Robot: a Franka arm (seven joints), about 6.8 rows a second.
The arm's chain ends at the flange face. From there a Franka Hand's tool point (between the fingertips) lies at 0.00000 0.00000 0.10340 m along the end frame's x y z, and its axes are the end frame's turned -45 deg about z.
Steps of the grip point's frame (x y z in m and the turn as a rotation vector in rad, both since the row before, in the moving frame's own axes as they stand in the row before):
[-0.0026, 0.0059, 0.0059, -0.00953, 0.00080, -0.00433]
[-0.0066, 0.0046, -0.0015, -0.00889, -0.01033, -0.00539]
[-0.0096, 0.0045, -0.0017, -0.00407, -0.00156, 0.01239]
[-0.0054, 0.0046, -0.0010, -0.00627, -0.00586, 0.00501]
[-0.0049, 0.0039, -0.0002, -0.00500, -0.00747, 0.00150]
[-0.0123, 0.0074, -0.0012, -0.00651, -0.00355, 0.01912]
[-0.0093, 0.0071, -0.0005, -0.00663, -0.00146, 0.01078]
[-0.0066, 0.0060, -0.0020, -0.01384, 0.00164, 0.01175]
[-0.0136, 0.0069, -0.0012, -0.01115, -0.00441, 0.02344]
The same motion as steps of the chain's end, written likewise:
[0.0016, 0.0054, 0.0059, -0.00617, 0.00730, -0.00433]
[-0.0013, 0.0065, -0.0015, -0.01359, -0.00102, -0.00539]
[-0.0038, 0.0096, -0.0017, -0.00398, 0.00177, 0.01239]
[-0.0006, 0.0062, -0.0010, -0.00858, 0.00029, 0.00501]
[-0.0005, 0.0053, -0.0002, -0.00882, -0.00175, 0.00150]
[-0.0037, 0.0132, -0.0012, -0.00711, 0.00209, 0.01912]
[-0.0019, 0.0110, -0.0005, -0.00572, 0.00366, 0.01078]
[-0.0016, 0.0080, -0.0020, -0.00863, 0.01095, 0.01175]
[-0.0052, 0.0134, -0.0012, -0.01100, 0.00477, 0.02344]

